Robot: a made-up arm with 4 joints. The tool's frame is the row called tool.
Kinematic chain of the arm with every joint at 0, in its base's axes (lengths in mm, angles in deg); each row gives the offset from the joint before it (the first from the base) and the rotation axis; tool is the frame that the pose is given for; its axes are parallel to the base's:
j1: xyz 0 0 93.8 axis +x
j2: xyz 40 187.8 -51.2 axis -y
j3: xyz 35.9 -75 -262.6 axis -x
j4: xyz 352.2 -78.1 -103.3 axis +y
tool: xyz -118.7 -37 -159.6
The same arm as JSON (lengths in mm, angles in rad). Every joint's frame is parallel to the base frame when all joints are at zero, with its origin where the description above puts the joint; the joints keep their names.
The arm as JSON. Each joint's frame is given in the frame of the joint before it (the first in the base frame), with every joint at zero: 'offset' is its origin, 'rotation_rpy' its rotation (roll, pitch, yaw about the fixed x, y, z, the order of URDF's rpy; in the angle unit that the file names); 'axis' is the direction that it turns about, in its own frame. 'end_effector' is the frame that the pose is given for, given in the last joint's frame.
{"length_unit": "mm", "angle_unit": "rad", "chain": [{"id": "j1", "offset": [0.0, 0.0, 93.8], "rotation_rpy": [0.0, 0.0, 0.0], "axis": "+x"}, {"id": "j2", "offset": [40.0, 187.8, -51.2], "rotation_rpy": [0.0, 0.0, 0.0], "axis": "-y"}, {"id": "j3", "offset": [35.9, -75.0, -262.6], "rotation_rpy": [0.0, 0.0, 0.0], "axis": "-x"}, {"id": "j4", "offset": [352.2, -78.1, -103.3], "rotation_rpy": [0.0, 0.0, 0.0], "axis": "+y"}], "end_effector": {"offset": [-118.7, -37.0, -159.6], "rotation_rpy": [0.0, 0.0, 0.0]}}
